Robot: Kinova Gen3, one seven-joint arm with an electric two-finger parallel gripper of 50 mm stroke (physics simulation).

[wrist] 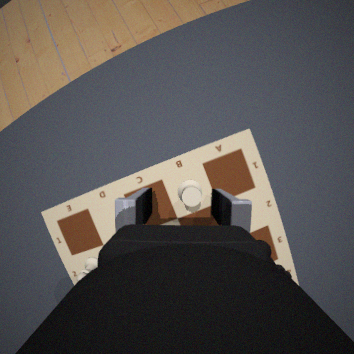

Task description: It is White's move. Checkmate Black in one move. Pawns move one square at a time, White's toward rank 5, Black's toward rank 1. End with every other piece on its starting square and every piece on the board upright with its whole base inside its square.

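Places are measured from the arm's base along level axes (x ahead, y left, z up), in metres.
Pixels of known places: gripper, fingertip midpoint: (181, 200).
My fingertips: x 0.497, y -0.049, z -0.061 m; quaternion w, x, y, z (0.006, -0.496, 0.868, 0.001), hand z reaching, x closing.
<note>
Ahead of a thing's pixels: the offset from my fingertips to its top centre. "*": to the spot under its first point. Level surfaces: height alone.
A white piece @(dy -0.010, dx +0.002, dz +0.022 m) (191, 196) with a round flat top stands upright on square B1 of the chessboard @(* dy +0.117, dx +0.044, dz -0.011 m) (56, 216) in the wrist view. My gripper (181, 200) is open above the board, with one finger to each side of this piece in the view and nothing held. The piece appears nearer the right finger, with a visible gap to both fingers. Another white piece @(dy +0.109, dx -0.016, dz +0.021 m) (91, 264) shows in part at the lower left, around E2, beside my gripper's body. The arm's dark body hides most of the board and any pieces under it.
The board lies on a dark grey table @(dz -0.017 m) (150, 110) with a curved edge. A wooden floor (50, 50) shows beyond it at the upper left. Rank 1 faces the table edge, with letters A to E printed along the board's border.
</note>
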